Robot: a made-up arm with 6 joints.
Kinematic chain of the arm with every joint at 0, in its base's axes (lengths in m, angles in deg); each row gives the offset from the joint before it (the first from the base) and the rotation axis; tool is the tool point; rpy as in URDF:
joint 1: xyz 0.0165 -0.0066 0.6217 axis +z
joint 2: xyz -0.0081 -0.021 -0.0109 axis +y
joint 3: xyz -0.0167 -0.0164 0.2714 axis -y
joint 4: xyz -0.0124 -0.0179 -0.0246 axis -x
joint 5: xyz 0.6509 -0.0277 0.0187 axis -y
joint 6: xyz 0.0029 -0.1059 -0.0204 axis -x
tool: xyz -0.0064 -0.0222 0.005 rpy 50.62 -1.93 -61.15
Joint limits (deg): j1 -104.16..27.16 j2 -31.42..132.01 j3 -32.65..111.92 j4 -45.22..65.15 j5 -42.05..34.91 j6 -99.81..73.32
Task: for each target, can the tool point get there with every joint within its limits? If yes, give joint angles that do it. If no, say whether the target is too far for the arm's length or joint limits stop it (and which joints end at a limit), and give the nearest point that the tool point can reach.
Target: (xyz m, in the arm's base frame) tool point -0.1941 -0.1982 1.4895
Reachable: yes | joints -91.63 7.63 85.35 -15.61 -16.93 24.23
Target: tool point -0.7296 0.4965 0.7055
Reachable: no: joint limits stop it (at a limit: joint 2, joint 3, joint 4, joint 5) | nearest point -0.6010 0.4098 1.1095 | short by 0.433 m
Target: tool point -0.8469 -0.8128 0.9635
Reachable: no: too far | nearest point -0.3991 -0.7906 0.9173 | short by 0.451 m
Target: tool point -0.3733 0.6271 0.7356
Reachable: no: joint limits stop it (at a limit: joint 2, joint 3, joint 4, joint 5) | nearest point -0.3715 0.6242 1.1088 | short by 0.373 m
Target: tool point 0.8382 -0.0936 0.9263
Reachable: yes | joints 7.50 49.14 69.46 -27.46 -32.55 -23.94
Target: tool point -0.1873 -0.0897 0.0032
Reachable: yes | joints -84.71 93.79 -12.90 6.00 6.53 -30.80
